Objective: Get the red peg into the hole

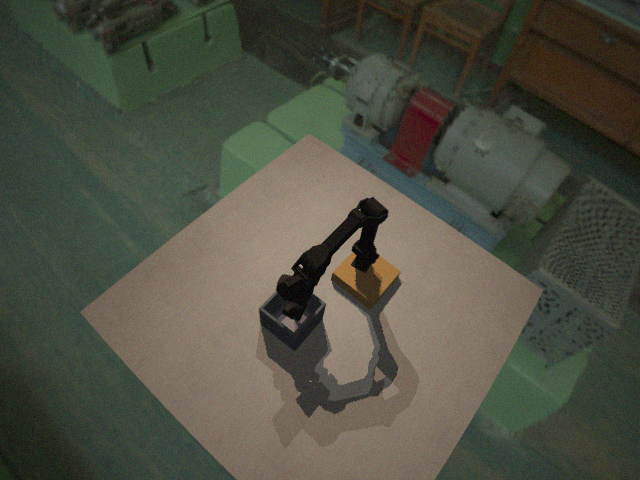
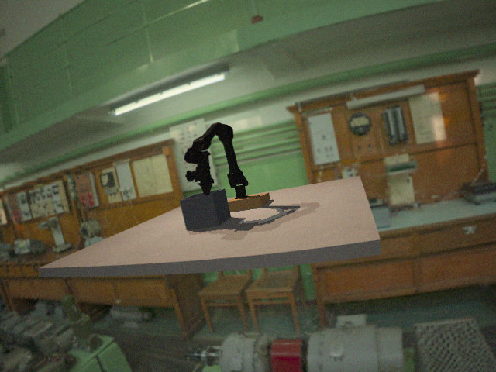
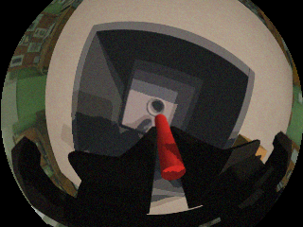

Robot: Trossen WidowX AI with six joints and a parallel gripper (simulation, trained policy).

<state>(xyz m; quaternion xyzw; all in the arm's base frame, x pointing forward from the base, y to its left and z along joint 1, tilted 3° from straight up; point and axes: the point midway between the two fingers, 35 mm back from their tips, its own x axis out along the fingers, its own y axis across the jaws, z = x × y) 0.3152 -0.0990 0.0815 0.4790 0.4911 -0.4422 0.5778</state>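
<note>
The red peg is 10 mm above my gripper tip. The rest, counted from my gripper tip: light grey plate (70 mm below, 10 mm to the right, 10 mm ahead).
</note>
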